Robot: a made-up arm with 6 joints. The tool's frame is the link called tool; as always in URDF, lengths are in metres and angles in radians. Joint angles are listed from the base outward. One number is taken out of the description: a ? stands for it. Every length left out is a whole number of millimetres.
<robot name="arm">
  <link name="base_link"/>
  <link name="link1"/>
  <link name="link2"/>
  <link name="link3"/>
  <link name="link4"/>
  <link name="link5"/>
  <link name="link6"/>
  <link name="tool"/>
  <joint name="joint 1" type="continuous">
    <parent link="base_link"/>
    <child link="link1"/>
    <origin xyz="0 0 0.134" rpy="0 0 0"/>
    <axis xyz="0 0 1"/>
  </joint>
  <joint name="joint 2" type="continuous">
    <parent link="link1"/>
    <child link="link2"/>
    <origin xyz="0 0.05 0" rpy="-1.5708 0 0"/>
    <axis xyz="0 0 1"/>
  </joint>
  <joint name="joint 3" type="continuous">
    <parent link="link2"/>
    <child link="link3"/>
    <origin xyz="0 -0.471 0" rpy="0 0 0"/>
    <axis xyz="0 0 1"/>
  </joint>
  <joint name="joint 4" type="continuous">
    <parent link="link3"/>
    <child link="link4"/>
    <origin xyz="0 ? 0" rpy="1.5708 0 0"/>
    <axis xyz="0 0 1"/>
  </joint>
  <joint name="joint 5" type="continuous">
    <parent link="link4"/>
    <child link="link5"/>
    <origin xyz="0 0 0" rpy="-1.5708 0 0"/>
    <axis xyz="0 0 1"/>
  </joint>
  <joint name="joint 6" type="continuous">
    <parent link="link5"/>
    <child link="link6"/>
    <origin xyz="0 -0.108 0" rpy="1.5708 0 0"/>
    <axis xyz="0 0 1"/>
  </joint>
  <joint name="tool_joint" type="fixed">
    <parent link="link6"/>
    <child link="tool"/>
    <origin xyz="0 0 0" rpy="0 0 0"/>
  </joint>
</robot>
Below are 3 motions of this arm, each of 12 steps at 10 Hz.
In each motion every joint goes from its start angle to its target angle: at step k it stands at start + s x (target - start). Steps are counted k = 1, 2, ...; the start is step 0. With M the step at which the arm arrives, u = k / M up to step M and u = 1 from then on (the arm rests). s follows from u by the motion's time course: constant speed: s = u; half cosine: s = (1 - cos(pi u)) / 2; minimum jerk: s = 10 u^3 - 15 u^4 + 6 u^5.
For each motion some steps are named. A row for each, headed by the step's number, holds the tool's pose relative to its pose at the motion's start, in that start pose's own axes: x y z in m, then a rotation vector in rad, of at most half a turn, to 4 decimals.
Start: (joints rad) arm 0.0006 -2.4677 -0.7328 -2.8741 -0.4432 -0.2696
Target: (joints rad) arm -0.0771 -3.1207 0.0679 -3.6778 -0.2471 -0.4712
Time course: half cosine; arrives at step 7
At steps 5, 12:
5: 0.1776 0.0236 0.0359 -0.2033 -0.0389 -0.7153
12: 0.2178 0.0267 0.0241 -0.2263 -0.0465 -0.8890

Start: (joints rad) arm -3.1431 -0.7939 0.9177 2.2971 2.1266 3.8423
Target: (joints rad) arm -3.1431 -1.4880 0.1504 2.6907 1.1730 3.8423
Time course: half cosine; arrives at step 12
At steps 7, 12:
7: -0.4400 -0.2444 0.5905 -0.0217 -0.1301 -0.6337
12: -0.7898 -0.0999 0.9077 -0.0044 -0.3700 -0.8565

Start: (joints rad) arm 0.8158 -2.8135 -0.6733 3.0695 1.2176 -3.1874
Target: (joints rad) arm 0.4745 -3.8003 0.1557 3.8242 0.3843 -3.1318
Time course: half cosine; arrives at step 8
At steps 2, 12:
2: 0.0237 -0.0282 0.0804 0.1470 0.1052 0.0551
12: -0.0288 -0.2997 0.4544 0.8299 0.5693 0.7340

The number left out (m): -0.678
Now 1 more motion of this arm.
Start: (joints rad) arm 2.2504 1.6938 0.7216 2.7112 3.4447 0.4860
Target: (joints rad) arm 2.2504 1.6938 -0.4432 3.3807 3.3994 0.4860
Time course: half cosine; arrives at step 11
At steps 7, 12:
7: -0.3013 0.3474 0.0378 0.6134 0.5635 -0.3821
12: -0.4131 0.4552 0.1586 0.7700 0.8773 -0.5342

